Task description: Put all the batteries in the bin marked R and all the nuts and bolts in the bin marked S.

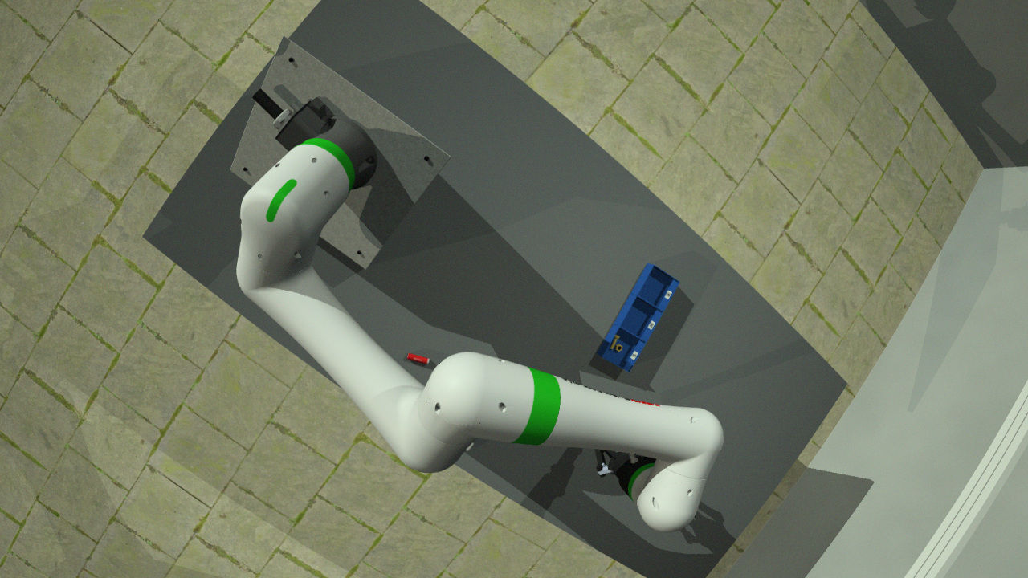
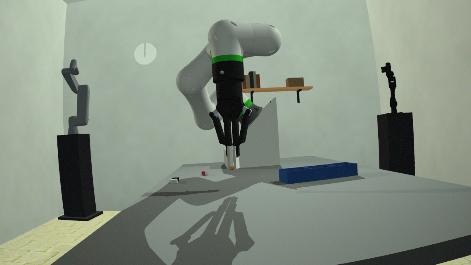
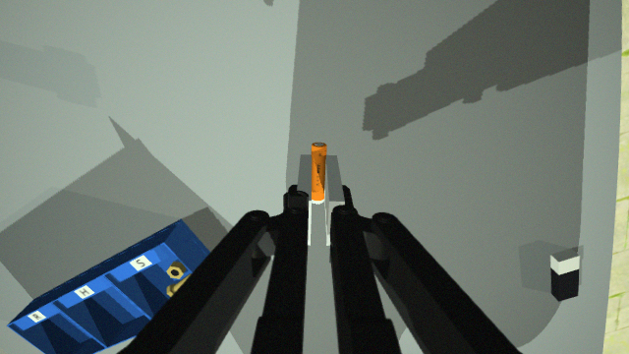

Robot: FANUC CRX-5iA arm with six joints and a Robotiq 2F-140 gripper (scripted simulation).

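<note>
Now: the blue three-compartment bin 110 mm behind my hand, 270 mm to the left of it and 80 mm below it. The rest, counted from my hand: orange battery (30 mm below); yellow bolt (110 mm behind, 190 mm to the left, 80 mm below); brass nut (90 mm behind, 180 mm to the left, 80 mm below).
</note>
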